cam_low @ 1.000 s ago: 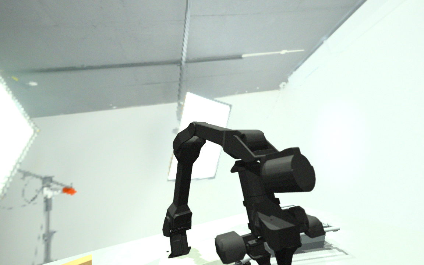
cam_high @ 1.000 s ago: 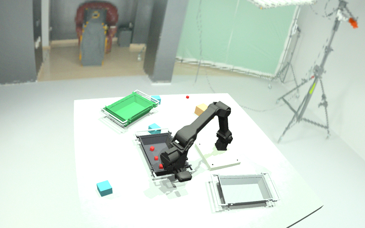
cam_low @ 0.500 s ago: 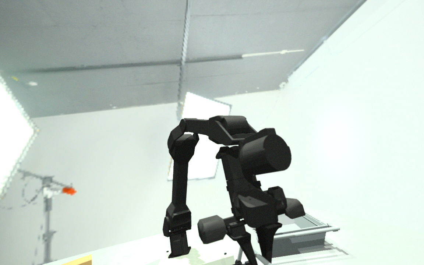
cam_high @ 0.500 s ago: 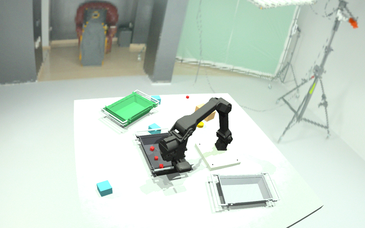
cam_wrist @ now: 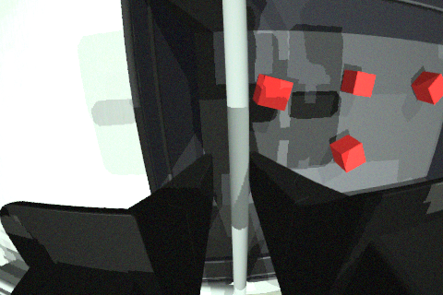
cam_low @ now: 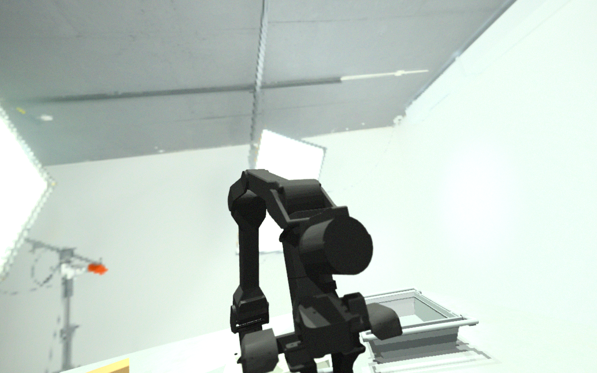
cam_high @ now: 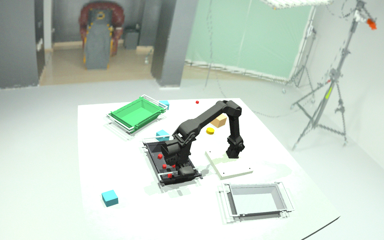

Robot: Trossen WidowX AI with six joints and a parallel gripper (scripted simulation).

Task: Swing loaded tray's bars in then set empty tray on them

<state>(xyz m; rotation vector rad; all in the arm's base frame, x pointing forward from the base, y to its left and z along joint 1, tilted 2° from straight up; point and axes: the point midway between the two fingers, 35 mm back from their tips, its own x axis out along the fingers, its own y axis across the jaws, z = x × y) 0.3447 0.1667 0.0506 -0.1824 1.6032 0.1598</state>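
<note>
Right now my gripper tip is 40 mm above the red block, 30 mm short of it and 20 mm to the left of it. From my gripper tip the other things lie so: yellow disc (400 mm to the right, 270 mm behind, 40 mm below); grey tray (370 mm behind, 190 mm to the left, 10 mm below); tan box (520 mm to the right, 340 mm behind, 20 mm below).
</note>
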